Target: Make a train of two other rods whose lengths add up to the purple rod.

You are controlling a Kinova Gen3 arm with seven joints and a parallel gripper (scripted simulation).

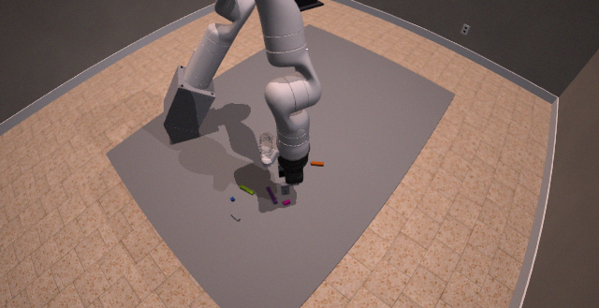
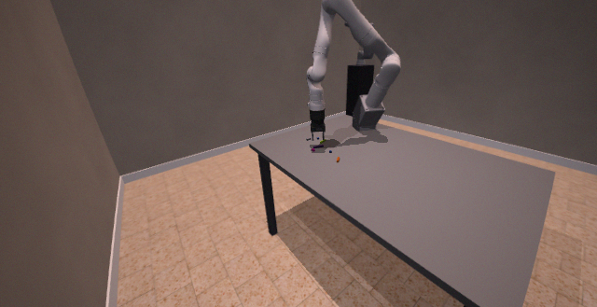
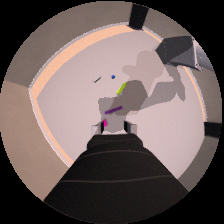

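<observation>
The magenta rod lies 8 cm below my hand, 2 cm ahead of it and 1 cm to the right of it. Also, from my hand: orange rod 15 cm to the left, 8 cm below, 3 cm behind; then purple rod 8 cm below, 3 cm to the right, 2 cm behind; then lime rod 9 cm to the right, 8 cm below, 8 cm behind.
</observation>
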